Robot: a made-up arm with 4 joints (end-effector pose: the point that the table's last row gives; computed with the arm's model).
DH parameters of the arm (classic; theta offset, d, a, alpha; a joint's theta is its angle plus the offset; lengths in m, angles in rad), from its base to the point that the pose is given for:
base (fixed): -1.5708 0.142 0 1.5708
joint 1: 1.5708 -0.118 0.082 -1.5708
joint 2: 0 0.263 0.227 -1.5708
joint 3: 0 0.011 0.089 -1.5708
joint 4: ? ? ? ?
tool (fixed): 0 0.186 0 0
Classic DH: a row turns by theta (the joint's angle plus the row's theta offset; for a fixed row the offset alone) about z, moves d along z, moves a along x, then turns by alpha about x.
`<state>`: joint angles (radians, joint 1 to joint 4).
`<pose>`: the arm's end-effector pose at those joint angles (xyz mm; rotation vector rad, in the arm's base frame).
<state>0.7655 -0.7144 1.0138 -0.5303</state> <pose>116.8 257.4 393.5 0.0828 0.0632 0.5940</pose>
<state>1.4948 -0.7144 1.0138 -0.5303</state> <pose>116.8 359.5 158.0 -0.6244 0.2755 0.5413</pose>
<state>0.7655 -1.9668 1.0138 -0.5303</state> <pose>-146.1 124.4 255.1 -0.2328 -0.8159 1.4481</pose>
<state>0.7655 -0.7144 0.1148 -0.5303</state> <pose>-16.3 423.0 447.2 -0.6696 -0.1483 0.1333</pose>
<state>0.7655 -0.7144 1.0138 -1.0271</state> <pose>175.9 305.0 326.6 -0.0666 0.5449 0.6038</pose>
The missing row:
joint 4: -1.5708 0.147 0.088 -1.5708
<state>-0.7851 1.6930 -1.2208 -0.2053</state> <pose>550.1 394.3 384.6 -0.4798 1.0816 1.4207</pose>
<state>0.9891 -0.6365 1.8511 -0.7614</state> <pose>257.1 277.5 148.4 0.5399 0.5902 0.9260</pose>
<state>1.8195 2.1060 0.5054 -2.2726</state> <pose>129.0 -80.1 -25.4 -1.7145 -1.4402 1.7542</pose>
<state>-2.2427 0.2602 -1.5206 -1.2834</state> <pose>422.0 -500.7 143.6 0.4488 1.1367 0.6701</pose>
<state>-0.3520 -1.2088 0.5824 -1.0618</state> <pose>-22.4 -47.8 514.8 0.5889 -0.2360 0.5015</pose>
